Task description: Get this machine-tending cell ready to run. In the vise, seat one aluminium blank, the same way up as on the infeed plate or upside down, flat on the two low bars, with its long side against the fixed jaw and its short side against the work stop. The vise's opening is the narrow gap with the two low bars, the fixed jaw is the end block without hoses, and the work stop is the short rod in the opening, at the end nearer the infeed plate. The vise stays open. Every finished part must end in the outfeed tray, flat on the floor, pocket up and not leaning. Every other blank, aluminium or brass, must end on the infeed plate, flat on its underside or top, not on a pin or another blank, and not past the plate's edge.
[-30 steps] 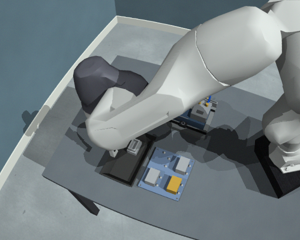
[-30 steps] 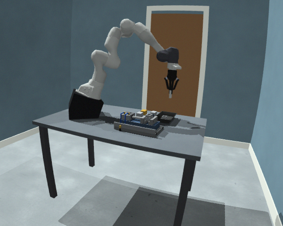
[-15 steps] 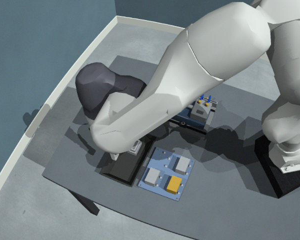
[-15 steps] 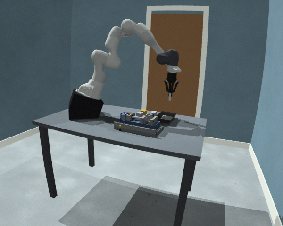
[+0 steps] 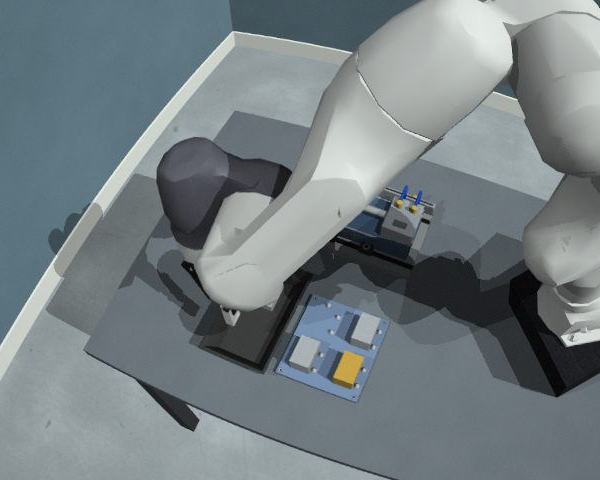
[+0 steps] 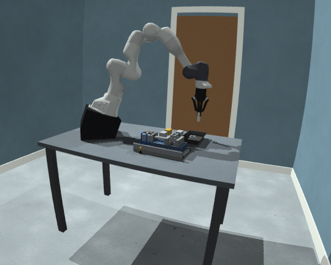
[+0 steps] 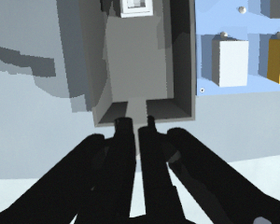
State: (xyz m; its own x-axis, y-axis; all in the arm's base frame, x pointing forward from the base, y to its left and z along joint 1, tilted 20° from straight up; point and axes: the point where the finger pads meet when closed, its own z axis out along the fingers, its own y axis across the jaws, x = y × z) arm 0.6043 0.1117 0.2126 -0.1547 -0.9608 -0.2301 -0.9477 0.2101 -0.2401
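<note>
Right now my hand is 140 mm past the moving jaw, 350 mm to the left of it and 90 mm above it. Round my hand: blue infeed plate 180 mm behind, 40 mm to the right, 160 mm below; then fixed jaw 80 mm behind, 360 mm to the right, 90 mm below; then brass blank 220 mm behind, 10 mm to the left, 140 mm below.
</note>
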